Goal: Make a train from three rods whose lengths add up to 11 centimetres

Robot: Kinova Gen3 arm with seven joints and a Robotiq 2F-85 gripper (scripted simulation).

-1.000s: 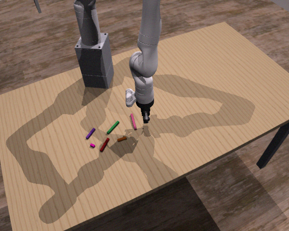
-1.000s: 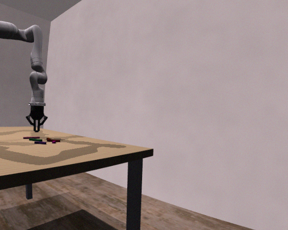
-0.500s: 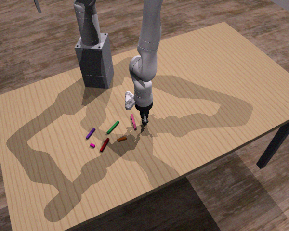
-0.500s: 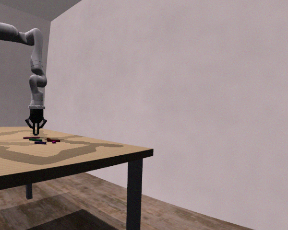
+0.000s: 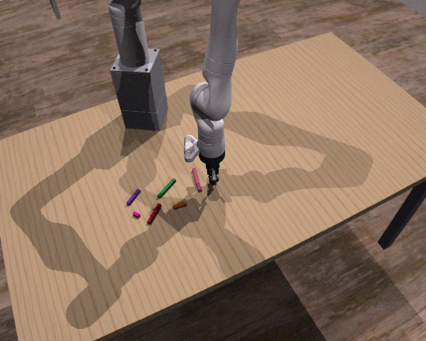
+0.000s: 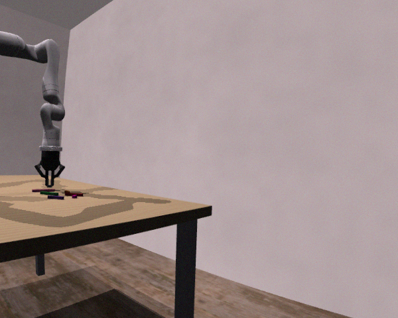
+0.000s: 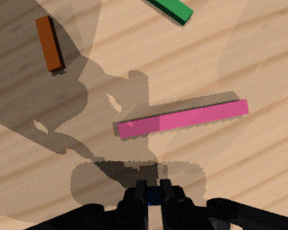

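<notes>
The blue rod is 10 mm below my hand. Round my hand: orange rod 130 mm to the right, 30 mm below; then pink rod 50 mm behind, 30 mm to the right, 30 mm below; then green rod 120 mm to the right, 80 mm behind, 30 mm below.
</notes>
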